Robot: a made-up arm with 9 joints. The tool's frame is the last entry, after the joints. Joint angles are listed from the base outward. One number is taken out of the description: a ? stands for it. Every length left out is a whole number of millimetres.
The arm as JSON. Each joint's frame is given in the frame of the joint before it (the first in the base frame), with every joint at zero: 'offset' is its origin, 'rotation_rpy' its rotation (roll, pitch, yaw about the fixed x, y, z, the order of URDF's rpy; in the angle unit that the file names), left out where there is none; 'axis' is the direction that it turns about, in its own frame. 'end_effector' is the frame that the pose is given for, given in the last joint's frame.
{
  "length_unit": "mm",
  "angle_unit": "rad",
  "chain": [
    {
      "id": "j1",
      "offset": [
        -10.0,
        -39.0,
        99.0
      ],
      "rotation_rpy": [
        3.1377,
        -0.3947,
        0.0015
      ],
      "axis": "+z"
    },
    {
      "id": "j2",
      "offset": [
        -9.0,
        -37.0,
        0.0
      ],
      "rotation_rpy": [
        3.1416,
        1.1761,
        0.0
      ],
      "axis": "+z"
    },
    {
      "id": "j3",
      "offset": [
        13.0,
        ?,
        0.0
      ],
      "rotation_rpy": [
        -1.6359,
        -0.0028,
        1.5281
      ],
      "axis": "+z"
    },
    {
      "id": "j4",
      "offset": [
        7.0,
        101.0,
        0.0
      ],
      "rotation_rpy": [
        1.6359,
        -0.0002,
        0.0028
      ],
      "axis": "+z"
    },
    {
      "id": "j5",
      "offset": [
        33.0,
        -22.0,
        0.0
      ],
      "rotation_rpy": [
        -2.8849,
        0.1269,
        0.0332
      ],
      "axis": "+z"
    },
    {
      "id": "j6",
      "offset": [
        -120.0,
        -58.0,
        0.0
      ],
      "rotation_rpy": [
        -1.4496,
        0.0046,
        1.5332
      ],
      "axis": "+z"
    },
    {
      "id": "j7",
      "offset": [
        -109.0,
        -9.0,
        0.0
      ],
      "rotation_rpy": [
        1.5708,
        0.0,
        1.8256
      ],
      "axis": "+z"
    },
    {
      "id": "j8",
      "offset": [
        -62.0,
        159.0,
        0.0
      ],
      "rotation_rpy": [
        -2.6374,
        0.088,
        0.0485
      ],
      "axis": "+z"
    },
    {
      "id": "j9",
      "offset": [
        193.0,
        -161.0,
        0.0
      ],
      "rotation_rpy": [
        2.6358,
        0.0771,
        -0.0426
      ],
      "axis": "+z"
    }
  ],
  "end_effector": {
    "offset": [
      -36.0,
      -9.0,
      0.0
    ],
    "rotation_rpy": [
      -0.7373,
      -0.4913,
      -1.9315
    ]
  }
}
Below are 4 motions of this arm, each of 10 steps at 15 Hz.
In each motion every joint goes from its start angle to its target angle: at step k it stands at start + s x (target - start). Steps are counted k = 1, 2, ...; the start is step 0. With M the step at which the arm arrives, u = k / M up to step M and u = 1 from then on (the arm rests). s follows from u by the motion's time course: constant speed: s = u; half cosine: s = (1 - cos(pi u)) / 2; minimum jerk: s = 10 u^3 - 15 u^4 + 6 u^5.
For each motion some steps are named. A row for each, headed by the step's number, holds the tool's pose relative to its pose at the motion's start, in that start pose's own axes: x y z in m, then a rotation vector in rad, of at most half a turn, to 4 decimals.
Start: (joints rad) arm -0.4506 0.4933 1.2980 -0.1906 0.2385 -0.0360 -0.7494 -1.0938 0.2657
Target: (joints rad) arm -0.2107 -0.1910 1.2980 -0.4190 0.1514 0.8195 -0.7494 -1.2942 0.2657
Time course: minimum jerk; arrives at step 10
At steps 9, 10:
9: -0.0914 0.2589 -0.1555 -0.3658 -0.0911 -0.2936
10: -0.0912 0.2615 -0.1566 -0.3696 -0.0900 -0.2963

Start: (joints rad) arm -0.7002 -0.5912 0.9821 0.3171 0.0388 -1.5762 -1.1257 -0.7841 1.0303
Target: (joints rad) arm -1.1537 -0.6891 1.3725 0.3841 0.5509 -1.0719 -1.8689 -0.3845 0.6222
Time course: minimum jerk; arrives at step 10
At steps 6, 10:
6: 0.0807 0.0713 -0.2370 -0.8146 0.1089 -0.5132
10: 0.1443 0.0515 -0.3500 -1.1252 0.0647 -0.8831

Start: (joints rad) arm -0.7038 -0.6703 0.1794 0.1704 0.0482 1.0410 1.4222 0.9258 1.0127
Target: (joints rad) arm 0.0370 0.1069 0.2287 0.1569 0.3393 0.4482 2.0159 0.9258 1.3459
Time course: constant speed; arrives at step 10
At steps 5, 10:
5: 0.0444 -0.1016 0.0767 0.4044 -0.1350 -0.0221
10: 0.1239 -0.1879 0.1083 0.6485 -0.2882 -0.2004

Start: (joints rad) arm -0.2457 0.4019 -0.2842 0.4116 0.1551 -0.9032 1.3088 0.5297 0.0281
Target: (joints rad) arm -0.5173 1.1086 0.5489 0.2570 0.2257 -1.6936 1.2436 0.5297 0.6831
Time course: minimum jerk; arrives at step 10
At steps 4, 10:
4: 0.0415 0.1155 0.0819 0.0666 0.0005 -0.2468
10: 0.2394 0.3124 0.1213 -0.1790 -0.2491 -0.4891

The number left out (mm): -163.0
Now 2 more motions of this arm.
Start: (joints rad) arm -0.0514 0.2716 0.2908 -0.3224 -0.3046 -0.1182 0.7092 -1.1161 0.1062
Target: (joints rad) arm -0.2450 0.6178 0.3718 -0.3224 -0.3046 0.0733 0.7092 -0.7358 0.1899
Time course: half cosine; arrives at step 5
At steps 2, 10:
2: 0.0538 -0.0001 0.0848 -0.0074 0.1729 -0.0471
10: 0.1901 -0.0276 0.2130 -0.0508 0.5221 -0.0525

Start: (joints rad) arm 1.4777 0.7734 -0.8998 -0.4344 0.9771 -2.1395 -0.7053 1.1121 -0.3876
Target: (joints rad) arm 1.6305 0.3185 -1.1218 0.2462 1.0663 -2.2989 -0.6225 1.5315 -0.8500
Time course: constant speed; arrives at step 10
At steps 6, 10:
6: 0.0147 0.0399 -0.0087 -0.4782 0.0953 -0.4522
10: 0.0328 0.0841 -0.0226 -0.7359 0.1517 -0.8572

